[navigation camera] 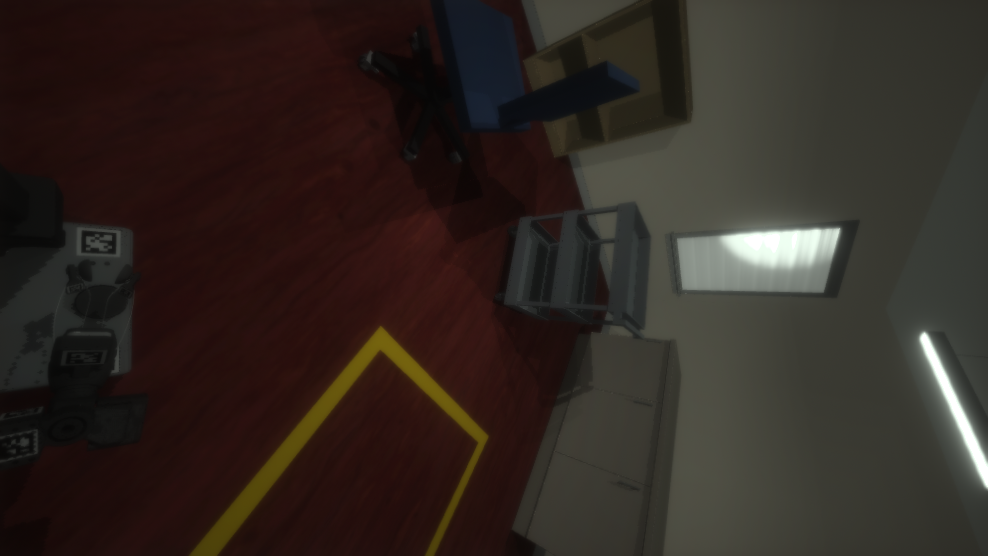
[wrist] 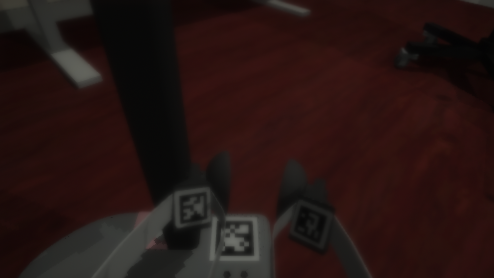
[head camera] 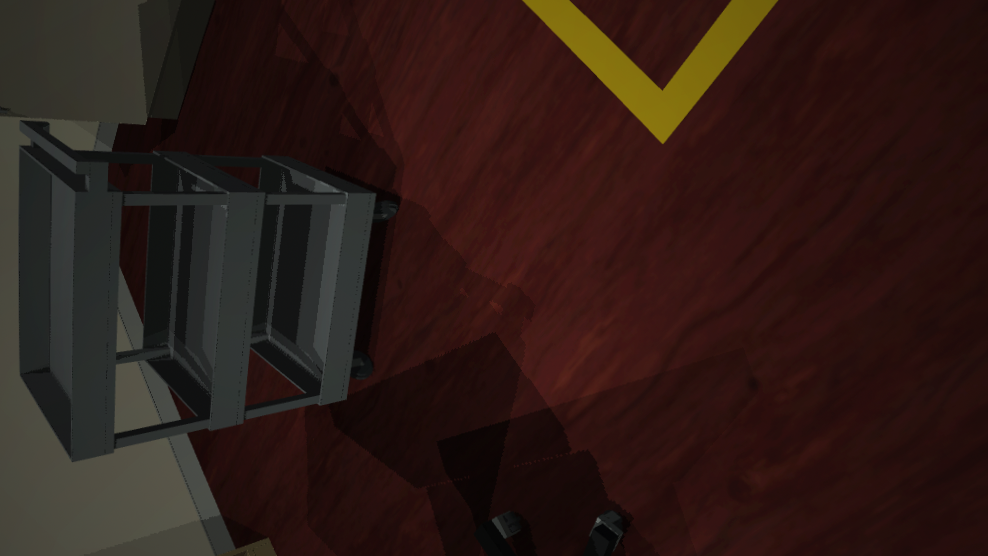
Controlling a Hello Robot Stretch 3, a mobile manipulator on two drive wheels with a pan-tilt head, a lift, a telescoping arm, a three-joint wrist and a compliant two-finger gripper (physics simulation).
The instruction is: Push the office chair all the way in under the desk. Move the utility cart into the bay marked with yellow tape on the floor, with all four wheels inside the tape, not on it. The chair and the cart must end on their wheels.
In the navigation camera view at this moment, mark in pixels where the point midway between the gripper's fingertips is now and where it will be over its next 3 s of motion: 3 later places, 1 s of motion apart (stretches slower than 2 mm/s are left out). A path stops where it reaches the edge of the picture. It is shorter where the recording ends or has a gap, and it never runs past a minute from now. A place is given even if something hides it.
My gripper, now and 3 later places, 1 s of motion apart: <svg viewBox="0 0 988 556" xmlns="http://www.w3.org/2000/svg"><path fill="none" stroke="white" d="M108 263L129 268L144 275L119 265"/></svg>
